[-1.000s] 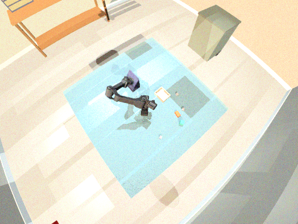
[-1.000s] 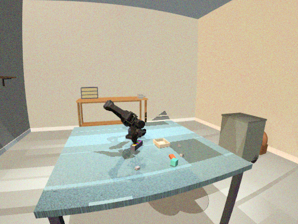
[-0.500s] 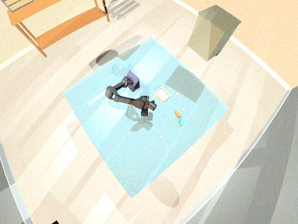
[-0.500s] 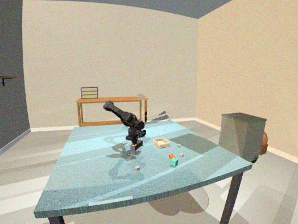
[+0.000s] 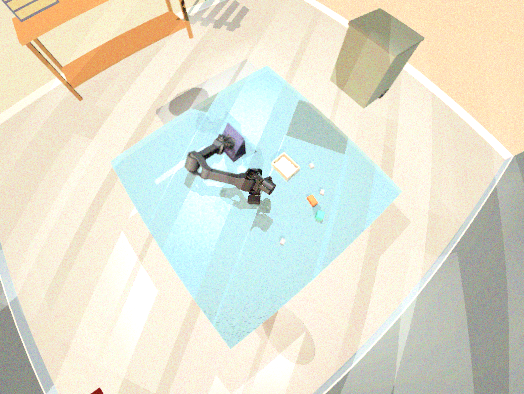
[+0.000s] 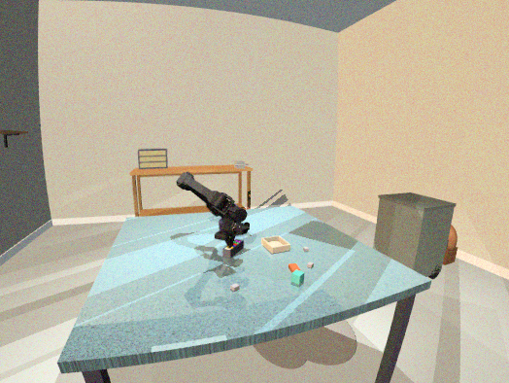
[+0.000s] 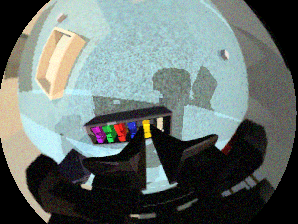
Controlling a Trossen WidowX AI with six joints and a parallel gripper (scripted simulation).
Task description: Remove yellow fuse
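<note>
Now: the tray 24 cm to the left of my gripper tip, 3 cm below it and 1 cm ahead of it. Round my gripper tip: orange block 26 cm ahead, 19 cm to the left, 3 cm below; teal cube 34 cm ahead, 14 cm to the left, 2 cm below; yellow fuse 1 cm below.
</note>
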